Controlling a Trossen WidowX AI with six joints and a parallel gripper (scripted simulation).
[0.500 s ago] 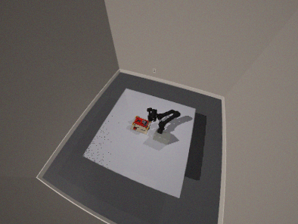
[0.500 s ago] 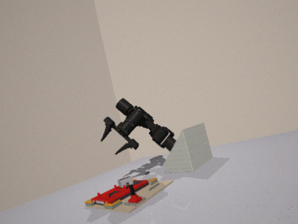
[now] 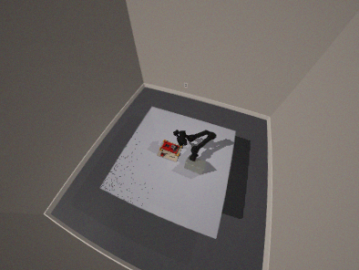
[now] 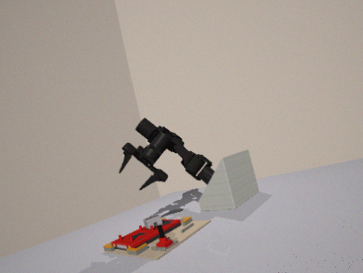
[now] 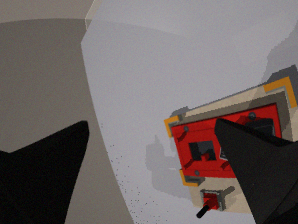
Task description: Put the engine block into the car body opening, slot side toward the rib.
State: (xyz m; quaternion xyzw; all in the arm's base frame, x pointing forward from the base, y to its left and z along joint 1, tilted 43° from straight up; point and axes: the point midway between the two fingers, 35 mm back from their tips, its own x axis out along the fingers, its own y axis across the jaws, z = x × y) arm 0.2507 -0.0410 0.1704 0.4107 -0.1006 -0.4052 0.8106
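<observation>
The engine block lies 7 cm to the left of my gripper tip and 14 cm below it.
</observation>
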